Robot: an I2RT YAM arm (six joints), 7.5 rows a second.
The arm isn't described. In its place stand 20 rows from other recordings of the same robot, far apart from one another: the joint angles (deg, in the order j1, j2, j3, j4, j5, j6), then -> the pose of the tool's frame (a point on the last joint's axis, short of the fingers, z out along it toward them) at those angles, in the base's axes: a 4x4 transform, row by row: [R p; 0 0 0 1], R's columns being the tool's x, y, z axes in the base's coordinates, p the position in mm.
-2.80 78.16 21.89 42.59 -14.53 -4.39 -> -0.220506, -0.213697, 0.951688, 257.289; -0.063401, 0.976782, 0.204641, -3.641; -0.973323, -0.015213, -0.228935, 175.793; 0, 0, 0, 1
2.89 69.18 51.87 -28.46 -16.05 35.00 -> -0.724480, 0.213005, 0.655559, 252.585; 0.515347, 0.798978, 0.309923, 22.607; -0.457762, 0.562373, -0.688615, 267.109; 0, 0, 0, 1
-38.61 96.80 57.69 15.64 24.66 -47.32 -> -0.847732, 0.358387, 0.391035, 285.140; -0.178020, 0.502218, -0.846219, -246.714; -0.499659, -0.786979, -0.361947, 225.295; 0, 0, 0, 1
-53.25 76.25 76.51 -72.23 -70.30 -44.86 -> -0.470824, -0.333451, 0.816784, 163.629; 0.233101, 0.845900, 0.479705, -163.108; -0.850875, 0.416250, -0.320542, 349.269; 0, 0, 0, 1
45.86 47.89 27.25 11.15 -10.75 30.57 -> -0.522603, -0.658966, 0.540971, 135.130; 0.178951, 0.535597, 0.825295, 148.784; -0.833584, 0.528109, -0.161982, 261.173; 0, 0, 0, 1
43.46 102.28 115.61 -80.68 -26.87 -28.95 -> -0.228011, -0.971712, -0.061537, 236.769; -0.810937, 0.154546, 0.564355, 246.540; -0.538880, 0.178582, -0.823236, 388.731; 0, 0, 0, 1
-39.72 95.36 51.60 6.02 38.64 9.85 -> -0.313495, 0.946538, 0.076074, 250.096; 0.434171, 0.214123, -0.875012, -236.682; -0.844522, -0.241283, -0.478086, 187.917; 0, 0, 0, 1
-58.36 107.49 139.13 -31.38 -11.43 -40.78 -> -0.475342, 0.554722, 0.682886, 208.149; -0.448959, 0.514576, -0.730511, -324.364; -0.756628, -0.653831, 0.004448, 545.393; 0, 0, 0, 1
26.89 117.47 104.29 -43.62 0.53 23.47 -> -0.862871, -0.113476, 0.492521, 405.076; 0.008963, 0.970882, 0.239391, 205.049; -0.505345, 0.210978, -0.836729, 258.585; 0, 0, 0, 1
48.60 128.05 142.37 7.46 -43.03 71.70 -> -0.841411, -0.536716, -0.062954, 311.206; 0.095076, -0.261706, 0.960453, 389.729; -0.531966, 0.802150, 0.271232, 477.239; 0, 0, 0, 1
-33.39 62.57 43.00 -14.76 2.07 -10.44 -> -0.567250, 0.480039, 0.669171, 199.526; 0.157005, 0.860682, -0.484330, -133.053; -0.808441, -0.169673, -0.563591, 260.494; 0, 0, 0, 1
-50.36 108.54 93.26 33.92 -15.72 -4.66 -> 0.156315, 0.592142, 0.790527, 300.049; -0.311269, 0.789116, -0.529536, -347.063; -0.937378, -0.163292, 0.307666, 391.717; 0, 0, 0, 1
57.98 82.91 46.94 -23.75 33.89 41.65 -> -0.710808, -0.110220, 0.694697, 161.661; -0.096177, 0.993600, 0.059236, 221.073; -0.696780, -0.024708, -0.716859, 190.715; 0, 0, 0, 1
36.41 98.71 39.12 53.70 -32.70 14.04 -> -0.306215, -0.884095, 0.353000, 261.526; 0.027825, 0.362342, 0.931630, 216.782; -0.951556, 0.295101, -0.086355, 182.866; 0, 0, 0, 1
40.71 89.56 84.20 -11.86 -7.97 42.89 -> -0.672355, -0.394073, 0.626614, 278.660; 0.310662, 0.618134, 0.722080, 246.283; -0.671884, 0.680159, -0.293182, 382.001; 0, 0, 0, 1
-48.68 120.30 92.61 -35.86 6.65 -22.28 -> -0.842754, 0.497677, 0.205141, 291.862; 0.388260, 0.825948, -0.408733, -338.230; -0.372854, -0.264814, -0.889300, 182.805; 0, 0, 0, 1
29.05 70.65 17.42 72.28 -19.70 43.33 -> -0.297283, -0.730953, 0.614272, 194.254; 0.573880, 0.377384, 0.726803, 121.626; -0.763076, 0.568585, 0.307290, 237.342; 0, 0, 0, 1
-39.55 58.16 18.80 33.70 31.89 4.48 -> -0.001921, 0.949055, 0.315106, 151.432; 0.087598, 0.314055, -0.945355, -149.444; -0.996154, 0.025787, -0.083739, 218.511; 0, 0, 0, 1
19.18 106.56 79.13 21.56 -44.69 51.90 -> -0.763370, -0.475810, 0.436889, 406.526; 0.326794, 0.298937, 0.896572, 167.917; -0.557200, 0.827189, -0.072707, 296.786; 0, 0, 0, 1
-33.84 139.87 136.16 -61.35 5.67 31.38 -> -0.336411, 0.894809, 0.293504, 426.928; 0.849394, 0.422899, -0.315730, -290.470; -0.406641, 0.143086, -0.902314, 228.455; 0, 0, 0, 1
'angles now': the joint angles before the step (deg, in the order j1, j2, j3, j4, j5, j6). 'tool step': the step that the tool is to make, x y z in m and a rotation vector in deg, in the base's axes. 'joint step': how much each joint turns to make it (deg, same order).
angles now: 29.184, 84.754, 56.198, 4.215, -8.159, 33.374
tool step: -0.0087, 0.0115, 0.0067, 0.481, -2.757, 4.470
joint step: 2.252, -0.839, -0.155, 1.659, -1.656, -1.792
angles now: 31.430, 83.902, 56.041, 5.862, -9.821, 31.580
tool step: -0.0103, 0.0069, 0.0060, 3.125, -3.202, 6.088
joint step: 1.449, -1.481, -1.701, 4.446, -4.682, -0.708
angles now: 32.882, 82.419, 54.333, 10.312, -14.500, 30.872
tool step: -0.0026, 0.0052, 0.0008, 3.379, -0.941, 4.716
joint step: 0.514, 0.290, -0.875, 4.116, -4.682, 1.089
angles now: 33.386, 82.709, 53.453, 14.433, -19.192, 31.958
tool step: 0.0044, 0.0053, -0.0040, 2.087, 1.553, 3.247
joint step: -0.036, 1.955, 0.508, 1.949, -3.832, 1.809
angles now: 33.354, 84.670, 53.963, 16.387, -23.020, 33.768
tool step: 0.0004, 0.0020, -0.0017, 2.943, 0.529, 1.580
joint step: 0.041, 0.647, -0.806, 3.669, -2.127, 2.546
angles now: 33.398, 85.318, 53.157, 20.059, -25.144, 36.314
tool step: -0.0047, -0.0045, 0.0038, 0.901, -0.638, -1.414
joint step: -0.081, -1.733, -1.203, 0.799, 1.226, 0.723
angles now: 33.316, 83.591, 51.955, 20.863, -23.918, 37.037
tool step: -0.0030, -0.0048, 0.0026, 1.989, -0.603, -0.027
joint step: -0.476, -1.211, -1.375, 2.315, -0.668, 1.363
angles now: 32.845, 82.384, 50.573, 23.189, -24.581, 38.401
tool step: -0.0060, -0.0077, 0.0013, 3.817, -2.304, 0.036
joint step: -0.666, -1.729, -3.299, 6.450, -0.911, 2.089
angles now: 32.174, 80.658, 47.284, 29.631, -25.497, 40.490
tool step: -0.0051, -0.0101, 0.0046, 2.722, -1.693, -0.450
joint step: -1.153, -2.189, -2.224, 3.586, -0.751, 1.563
